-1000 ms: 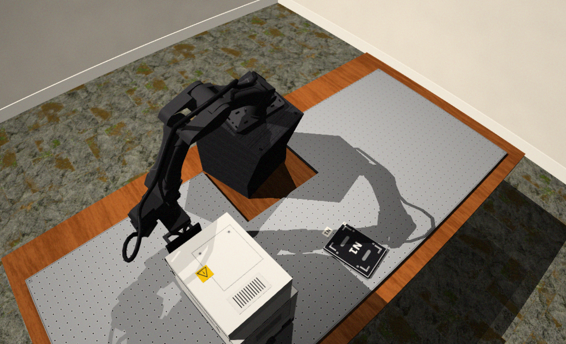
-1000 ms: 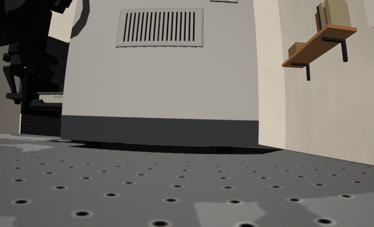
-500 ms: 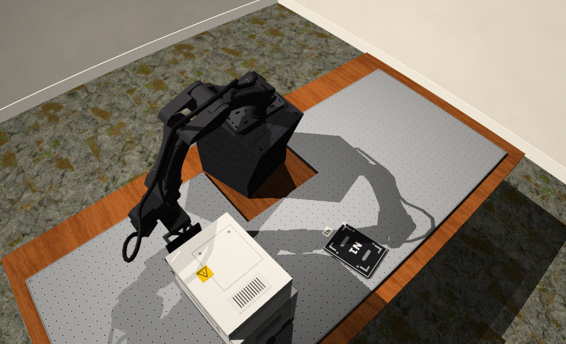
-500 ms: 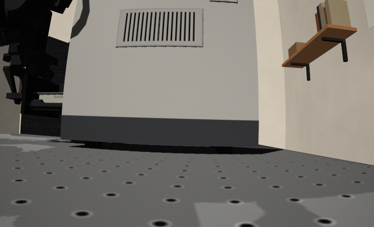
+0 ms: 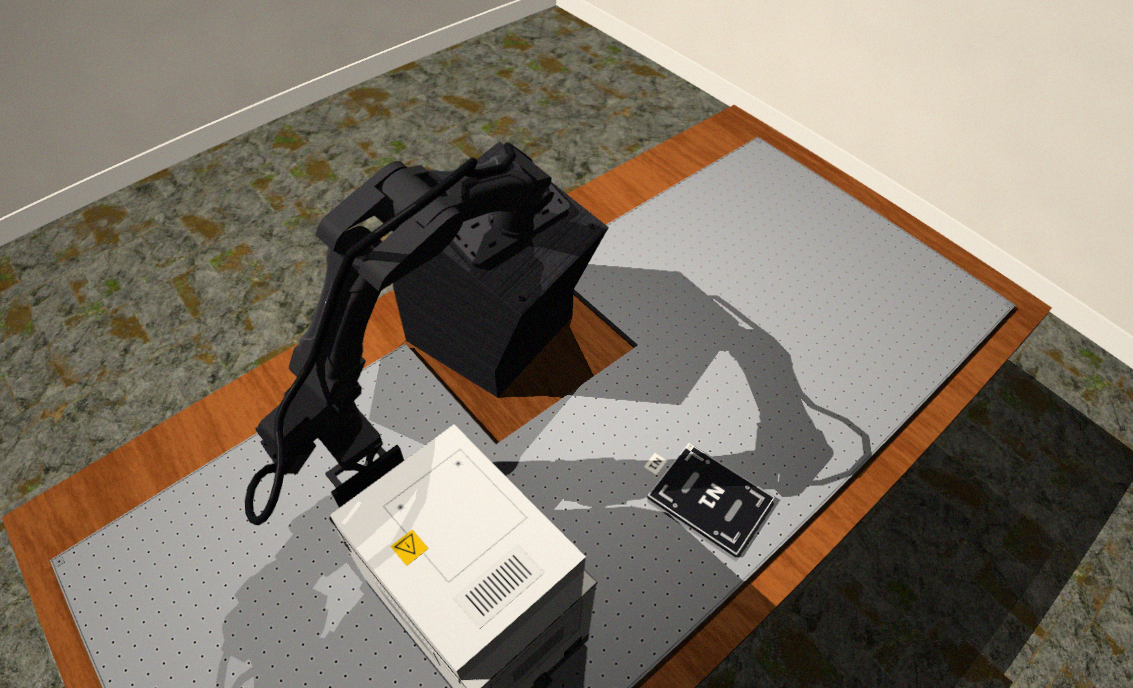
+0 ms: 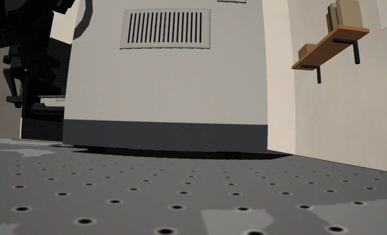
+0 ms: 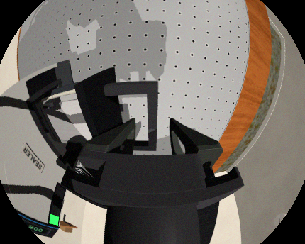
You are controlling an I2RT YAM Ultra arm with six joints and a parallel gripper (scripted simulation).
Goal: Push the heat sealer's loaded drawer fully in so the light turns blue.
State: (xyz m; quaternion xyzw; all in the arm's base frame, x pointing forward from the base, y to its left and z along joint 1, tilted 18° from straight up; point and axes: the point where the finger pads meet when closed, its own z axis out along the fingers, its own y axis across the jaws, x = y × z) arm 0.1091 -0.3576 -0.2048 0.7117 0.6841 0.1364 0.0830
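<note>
Right now my hand is 110 mm short of the sealer drawer, 10 mm to the left of it and 10 mm above it.
</note>
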